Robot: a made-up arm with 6 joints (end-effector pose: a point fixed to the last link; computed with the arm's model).
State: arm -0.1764 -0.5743 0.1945 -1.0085 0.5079 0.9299
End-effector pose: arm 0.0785 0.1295 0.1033 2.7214 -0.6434 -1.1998
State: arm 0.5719 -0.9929 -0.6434 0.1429 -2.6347 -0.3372
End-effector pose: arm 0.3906 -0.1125 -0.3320 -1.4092 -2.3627 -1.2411
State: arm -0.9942 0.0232 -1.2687 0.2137 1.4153 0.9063
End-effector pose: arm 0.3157 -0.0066 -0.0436 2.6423 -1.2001 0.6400
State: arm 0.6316 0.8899 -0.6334 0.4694 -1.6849 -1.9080
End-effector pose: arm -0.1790 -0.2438 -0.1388 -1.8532 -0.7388 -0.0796
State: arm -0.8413 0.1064 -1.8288 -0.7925 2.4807 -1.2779
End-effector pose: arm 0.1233 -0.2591 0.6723 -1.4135 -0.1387 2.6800
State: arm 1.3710 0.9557 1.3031 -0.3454 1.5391 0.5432
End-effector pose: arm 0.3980 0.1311 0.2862 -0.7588 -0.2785 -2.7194
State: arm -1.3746 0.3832 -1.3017 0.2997 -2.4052 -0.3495
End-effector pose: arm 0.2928 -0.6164 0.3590 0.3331 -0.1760 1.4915
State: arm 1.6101 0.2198 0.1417 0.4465 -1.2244 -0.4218
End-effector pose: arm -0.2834 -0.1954 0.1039 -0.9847 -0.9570 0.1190
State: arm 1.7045 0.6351 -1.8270 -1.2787 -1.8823 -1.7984
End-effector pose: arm 0.6602 -0.3913 0.1198 0.9451 2.5567 0.3267
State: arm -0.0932 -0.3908 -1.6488 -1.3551 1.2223 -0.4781
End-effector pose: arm 0.3592 0.0711 0.5829 -0.3542 0.7070 -1.6472
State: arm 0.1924 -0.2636 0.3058 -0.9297 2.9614 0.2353
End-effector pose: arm 0.2268 -0.5155 -0.0687 1.6452 0.7383 0.4626
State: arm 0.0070 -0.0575 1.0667 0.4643 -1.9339 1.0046
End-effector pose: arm 0.1623 -0.3942 -0.0353 1.0325 2.7450 0.3586
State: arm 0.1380 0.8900 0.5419 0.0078 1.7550 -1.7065
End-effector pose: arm 0.0406 0.0737 -0.2157 1.8225 -1.9277 0.3499
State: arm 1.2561 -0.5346 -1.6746 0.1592 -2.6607 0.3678
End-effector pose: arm 0.3872 -0.3599 -0.2297 1.6343 1.1653 0.9322
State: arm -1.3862 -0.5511 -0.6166 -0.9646 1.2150 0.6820
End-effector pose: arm 0.3736 0.0941 0.1162 -2.0770 0.5568 -2.0127
